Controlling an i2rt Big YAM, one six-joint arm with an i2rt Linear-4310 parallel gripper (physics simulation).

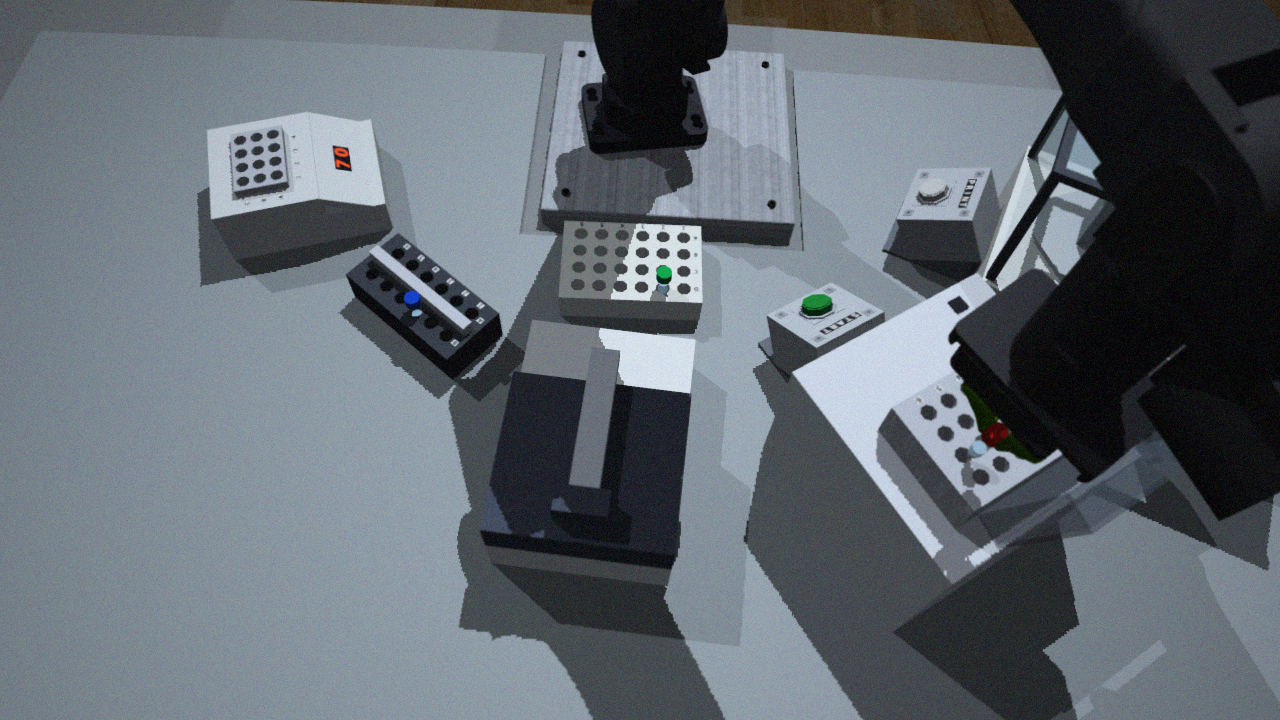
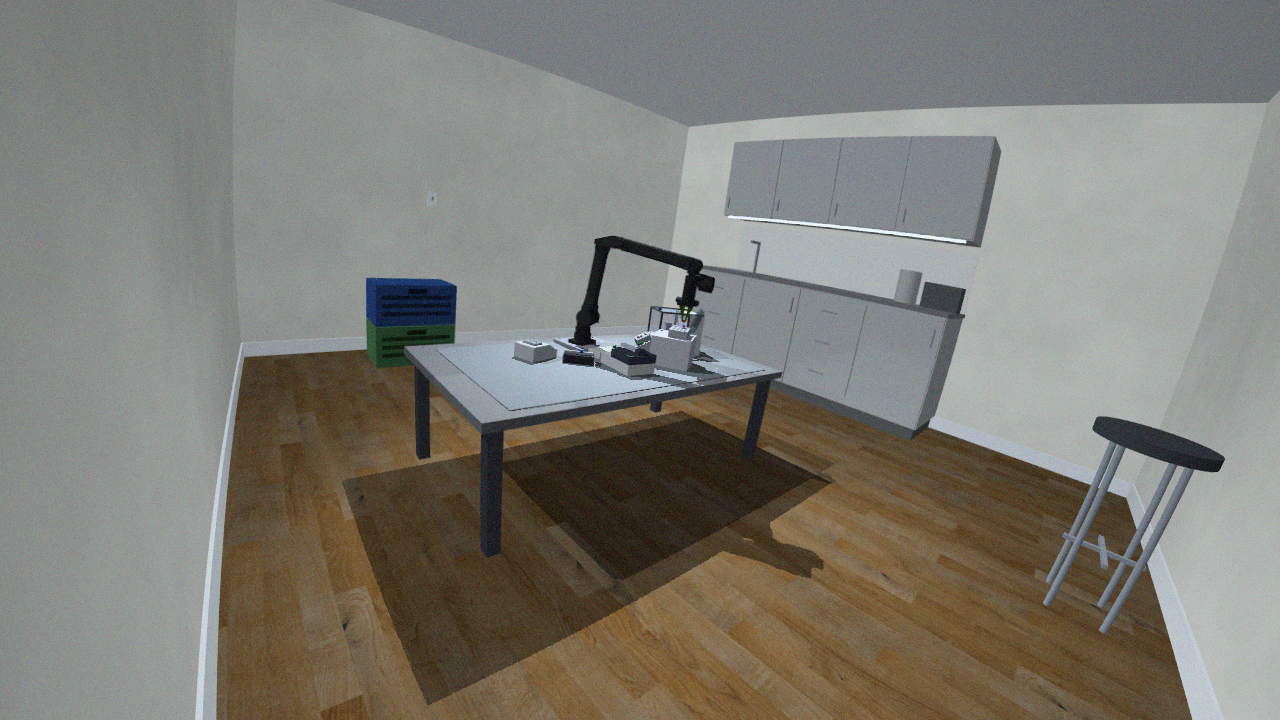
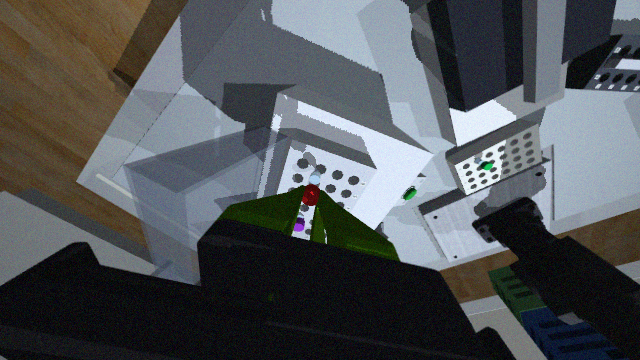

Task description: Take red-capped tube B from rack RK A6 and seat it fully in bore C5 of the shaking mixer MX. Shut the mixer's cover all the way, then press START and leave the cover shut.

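Frame: origin at the arm's base, x left, y back, z up, level; centimetres.
Where they show: gripper, fingertip midpoint: [image 1: 995, 434] [image 2: 683, 321] [image 3: 310, 194]; arm's base, origin of the base link: [image 1: 643, 119] [image 2: 581, 342] [image 3: 503, 219].
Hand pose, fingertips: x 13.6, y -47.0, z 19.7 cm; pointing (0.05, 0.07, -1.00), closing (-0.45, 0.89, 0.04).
Note:
Things, the pixels of their top centre, and the offset from my fingertips. "*": a spot on its surface instead.
- red-capped tube, middle of its top: [image 1: 997, 428] [image 3: 312, 200] dx -0.1, dy +0.1, dz +0.7 cm
- purple-capped tube, middle of its top: [image 3: 298, 227] dx +6.3, dy +3.2, dz -2.8 cm
- mixer's clear cover, middle of its top: [image 1: 1165, 428] [image 3: 173, 301] [image 2: 699, 308] dx +6.1, dy -3.5, dz +6.5 cm
- green START button, middle of its top: [image 1: 820, 300] [image 3: 411, 197] dx -3.2, dy +19.3, dz -13.7 cm
- white rack, middle of its top: [image 1: 631, 260] [image 3: 498, 163] [image 2: 605, 349] dx -17.6, dy +28.4, dz -18.2 cm
- green-capped tube, middle of its top: [image 1: 664, 272] [image 3: 488, 167] dx -15.3, dy +25.1, dz -15.8 cm
- dark-lidded device, middle of its top: [image 1: 596, 403] [image 3: 553, 51] [image 2: 629, 344] dx -23.1, dy +10.8, dz -11.0 cm
- black rack, surface spot: [image 1: 452, 362] * dx -34.3, dy +20.2, dz -18.7 cm
- blue-capped tube, middle of its top: [image 1: 411, 297] dx -37.0, dy +25.1, dz -15.6 cm
- white block heater, middle of its top: [image 1: 288, 151] [image 2: 536, 340] dx -47.6, dy +41.8, dz -14.2 cm
- PRINT box, surface spot: [image 1: 939, 237] * dx +10.8, dy +26.3, dz -16.4 cm
- glass-walled enclosure, middle of its top: [image 1: 1175, 126] [image 2: 669, 308] dx +22.7, dy +22.3, dz +1.1 cm
My gripper [image 1: 997, 431] [image 2: 684, 315] [image 3: 310, 194] is shut on the red-capped tube [image 1: 979, 447] [image 3: 314, 178], gripped at its red cap. The tube's pale lower end points down over the bored block of the white mixer [image 1: 859, 376] [image 2: 673, 353] [image 3: 395, 167]; which bore lies under it, and any gap, I cannot tell. Behind the fingers, a purple-capped tube [image 3: 298, 226] stands in the block. The mixer's clear cover [image 1: 1105, 492] [image 3: 200, 167] stands open. The green START button [image 1: 816, 302] [image 3: 410, 193] is on a small box beside the mixer. The white rack [image 1: 631, 313] [image 3: 495, 137] holds a green-capped tube [image 1: 663, 274] [image 3: 486, 166].
A dark-lidded device [image 1: 537, 438] with a long grey handle stands in front of the white rack. A black rack [image 1: 452, 362] holds a blue-capped tube [image 1: 411, 298]. A white block heater [image 1: 344, 197] shows 70. A PRINT box [image 1: 939, 237] and a glass-walled enclosure [image 1: 1020, 228] stand behind the mixer.

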